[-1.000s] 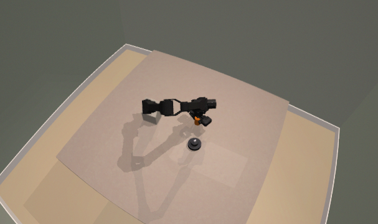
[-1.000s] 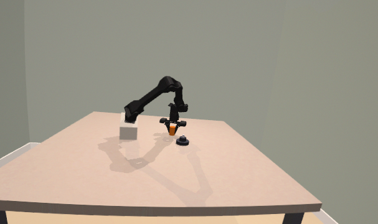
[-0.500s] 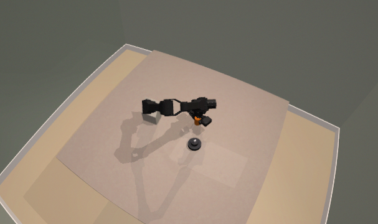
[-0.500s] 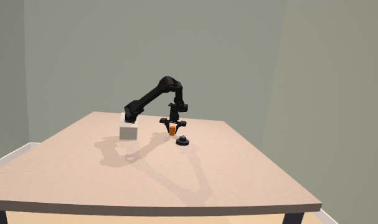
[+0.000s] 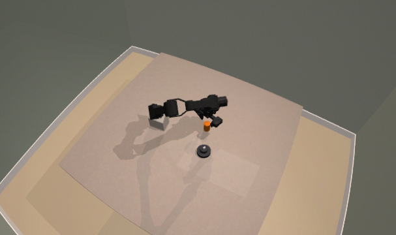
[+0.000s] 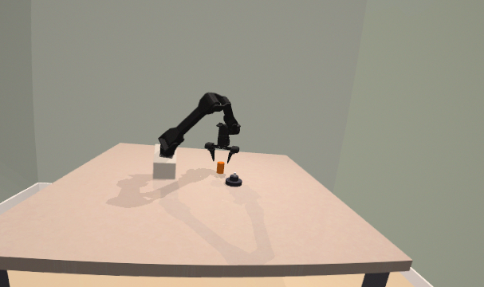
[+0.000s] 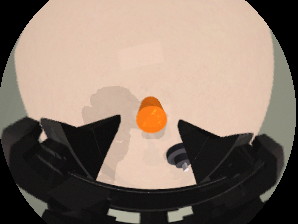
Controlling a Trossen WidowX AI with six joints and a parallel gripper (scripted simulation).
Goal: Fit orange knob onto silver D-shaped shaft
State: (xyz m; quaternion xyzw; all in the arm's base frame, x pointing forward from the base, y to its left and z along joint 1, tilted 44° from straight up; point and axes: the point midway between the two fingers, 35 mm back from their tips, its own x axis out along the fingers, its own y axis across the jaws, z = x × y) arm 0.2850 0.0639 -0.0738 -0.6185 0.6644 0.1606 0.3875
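Right now my gripper tip is 20 mm above the orange knob. From my gripper tip the other things lie so: round pedestal: 160 mm to the right, 60 mm ahead, 30 mm below.
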